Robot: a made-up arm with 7 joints.
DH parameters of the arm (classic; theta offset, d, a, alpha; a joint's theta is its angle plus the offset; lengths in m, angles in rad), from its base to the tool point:
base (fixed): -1.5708 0.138 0 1.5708
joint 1: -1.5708 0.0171 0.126 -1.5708
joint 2: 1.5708 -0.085 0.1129 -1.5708
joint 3: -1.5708 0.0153 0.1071 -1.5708
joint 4: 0 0.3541 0.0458 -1.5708
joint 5: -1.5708 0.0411 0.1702 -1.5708
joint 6: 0 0.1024 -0.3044 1.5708
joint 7: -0.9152 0 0.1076 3.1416
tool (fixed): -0.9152 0.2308 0 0
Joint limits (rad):
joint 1: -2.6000..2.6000
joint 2: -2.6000..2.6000
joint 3: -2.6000..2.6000
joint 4: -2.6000..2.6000
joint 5: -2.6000..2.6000
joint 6: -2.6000..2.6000
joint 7: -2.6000..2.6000
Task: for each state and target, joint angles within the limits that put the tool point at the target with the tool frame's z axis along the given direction. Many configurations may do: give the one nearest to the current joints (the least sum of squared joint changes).
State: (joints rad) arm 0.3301 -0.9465 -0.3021 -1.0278 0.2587 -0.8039 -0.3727
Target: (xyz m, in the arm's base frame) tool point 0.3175 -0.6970 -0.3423 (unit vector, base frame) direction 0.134 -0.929 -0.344
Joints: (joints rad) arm 0.5253 -1.2554 -0.7987 -1.0785 -0.1489 -1.5260 -0.4055
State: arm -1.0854 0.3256 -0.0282 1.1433 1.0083 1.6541 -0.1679
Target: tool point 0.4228 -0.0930 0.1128 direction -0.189 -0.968 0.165
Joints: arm -1.2820 0.4113 -0.6506 1.2082 1.8296 1.2571 -0.1616
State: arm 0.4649 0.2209 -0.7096 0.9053 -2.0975 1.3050 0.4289
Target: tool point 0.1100 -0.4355 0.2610 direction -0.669 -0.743 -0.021
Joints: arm 0.7514 0.5101 -1.3056 0.8943 -1.9665 0.8522 0.4626
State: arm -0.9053 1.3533 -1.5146 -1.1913 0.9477 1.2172 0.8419
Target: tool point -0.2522 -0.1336 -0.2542 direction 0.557 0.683 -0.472
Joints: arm -0.2487 1.1743 -1.5159 -1.5138 0.9158 1.9542 0.9487
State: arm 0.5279 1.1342 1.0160 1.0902 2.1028 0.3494 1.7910
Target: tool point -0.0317 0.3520 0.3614 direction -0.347 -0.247 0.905
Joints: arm 0.4211 0.8508 0.9839 0.4713 2.6000 -0.3833 2.2586
